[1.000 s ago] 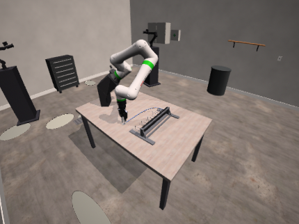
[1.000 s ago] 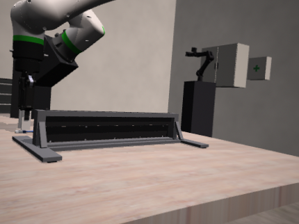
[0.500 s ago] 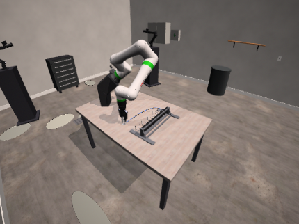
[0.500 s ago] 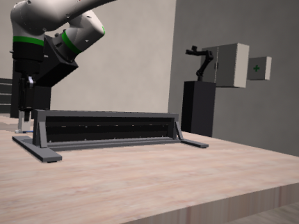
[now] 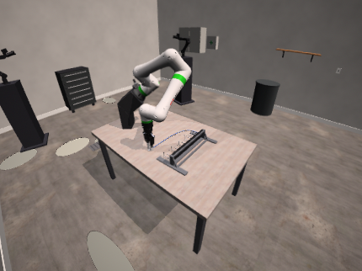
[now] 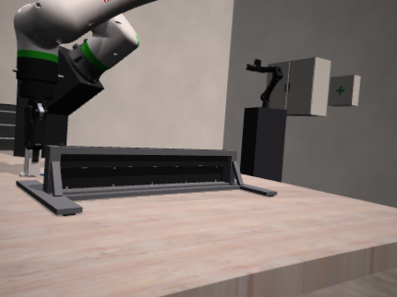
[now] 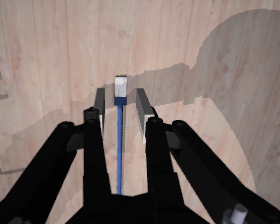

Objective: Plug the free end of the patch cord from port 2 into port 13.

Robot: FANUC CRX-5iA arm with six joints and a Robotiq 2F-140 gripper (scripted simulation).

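My gripper is now 3 cm above the pale plug and 1 cm to the left of it.
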